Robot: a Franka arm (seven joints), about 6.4 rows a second.
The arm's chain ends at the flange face. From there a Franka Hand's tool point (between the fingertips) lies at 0.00 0.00 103.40 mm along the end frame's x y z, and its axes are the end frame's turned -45 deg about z.
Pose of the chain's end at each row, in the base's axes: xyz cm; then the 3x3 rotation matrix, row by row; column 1 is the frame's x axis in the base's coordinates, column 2 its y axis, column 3 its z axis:
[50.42 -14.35 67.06], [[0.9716 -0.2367 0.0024], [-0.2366 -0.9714 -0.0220], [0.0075 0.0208 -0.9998]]
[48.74 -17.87 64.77], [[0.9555 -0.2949 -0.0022], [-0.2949 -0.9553 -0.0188], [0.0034 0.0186 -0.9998]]
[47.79 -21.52 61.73], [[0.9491 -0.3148 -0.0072], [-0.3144 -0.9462 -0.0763], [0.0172 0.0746 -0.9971]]
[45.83 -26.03 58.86], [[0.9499 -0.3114 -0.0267], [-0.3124 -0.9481 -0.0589], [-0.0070 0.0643 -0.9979]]
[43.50 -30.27 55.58], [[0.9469 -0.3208 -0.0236], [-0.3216 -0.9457 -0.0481], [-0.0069 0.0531 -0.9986]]
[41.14 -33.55 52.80], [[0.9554 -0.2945 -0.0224], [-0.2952 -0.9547 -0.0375], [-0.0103 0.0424 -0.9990]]
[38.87 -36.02 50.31], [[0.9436 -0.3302 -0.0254], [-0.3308 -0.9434 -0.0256], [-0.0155 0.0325 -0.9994]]
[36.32 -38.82 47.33], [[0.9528 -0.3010 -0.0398], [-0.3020 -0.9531 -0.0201], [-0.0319 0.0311 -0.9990]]
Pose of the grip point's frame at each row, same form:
[50.44 -14.58 56.72], [[0.8544 0.5197 0.0024], [0.5196 -0.8542 -0.0220], [-0.0094 0.0200 -0.9998]]
[48.72 -18.06 54.43], [[0.8842 0.4671 -0.0022], [0.4670 -0.8840 -0.0188], [-0.0107 0.0156 -0.9998]]
[47.72 -22.31 51.42], [[0.8937 0.4485 -0.0072], [0.4468 -0.8914 -0.0763], [-0.0406 0.0649 -0.9971]]
[45.55 -26.64 48.54], [[0.8919 0.4515 -0.0267], [0.4495 -0.8913 -0.0589], [-0.0504 0.0405 -0.9979]]
[43.26 -30.77 45.25], [[0.8964 0.4427 -0.0236], [0.4413 -0.8961 -0.0481], [-0.0424 0.0327 -0.9986]]
[40.91 -33.94 42.47], [[0.8838 0.4673 -0.0224], [0.4663 -0.8838 -0.0375], [-0.0373 0.0227 -0.9990]]
[38.61 -36.28 39.98], [[0.9007 0.4337 -0.0254], [0.4332 -0.9010 -0.0256], [-0.0339 0.0120 -0.9994]]
[35.91 -39.03 37.00], [[0.8866 0.4609 -0.0398], [0.4604 -0.8875 -0.0201], [-0.0445 -0.0006 -0.9990]]

